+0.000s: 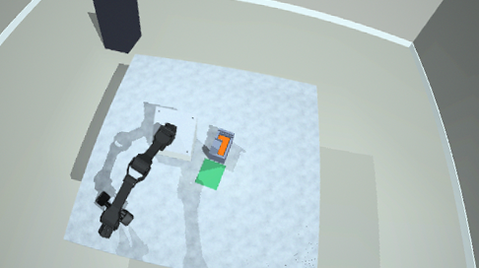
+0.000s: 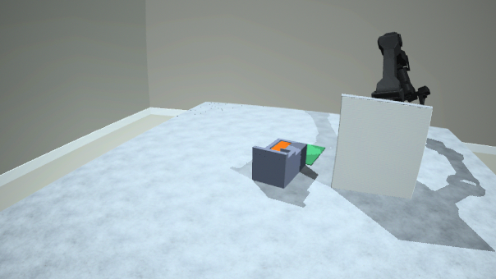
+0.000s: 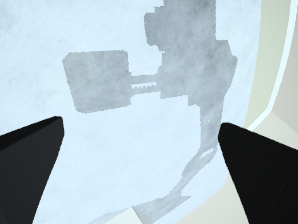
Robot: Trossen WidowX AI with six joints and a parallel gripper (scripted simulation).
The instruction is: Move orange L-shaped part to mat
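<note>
The orange L-shaped part is 510 mm to the left of my gripper tip, 390 mm ahead of it and 40 mm below it. The rest, counted from my gripper tip: green mat: 380 mm ahead, 350 mm to the left, 100 mm below.
</note>
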